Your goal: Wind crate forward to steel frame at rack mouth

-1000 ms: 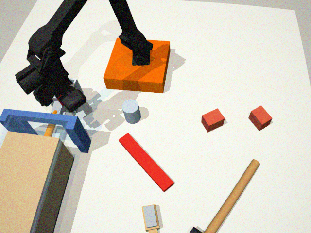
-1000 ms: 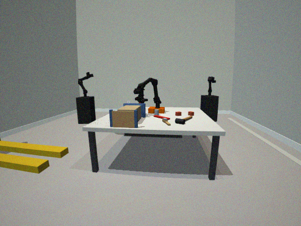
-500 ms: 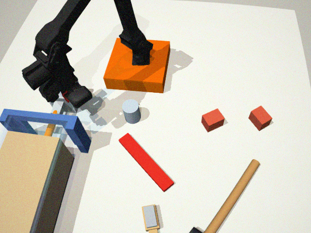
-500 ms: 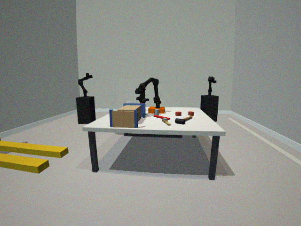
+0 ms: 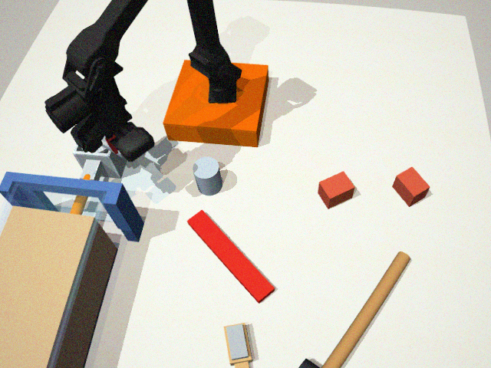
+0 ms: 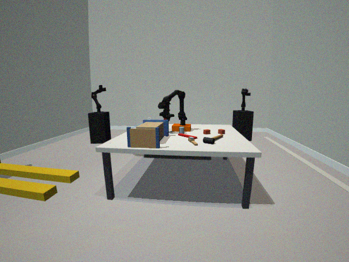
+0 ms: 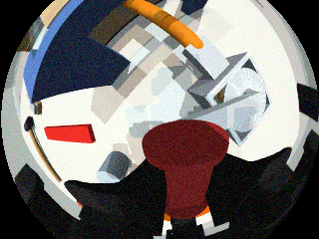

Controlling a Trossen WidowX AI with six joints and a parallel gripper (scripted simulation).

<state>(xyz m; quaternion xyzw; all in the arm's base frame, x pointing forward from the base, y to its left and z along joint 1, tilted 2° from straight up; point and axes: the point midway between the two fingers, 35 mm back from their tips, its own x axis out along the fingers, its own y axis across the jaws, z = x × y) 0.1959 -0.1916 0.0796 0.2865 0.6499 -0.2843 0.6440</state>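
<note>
The winch handle is 30 mm to the right of my gripper tip, 20 mm behind it and 10 mm below it. Round my gripper tip: red knob 20 mm above; then flat red bar 210 mm to the left, 190 mm ahead, 110 mm below; then grey winch 90 mm to the right, 80 mm below, 70 mm behind.
</note>
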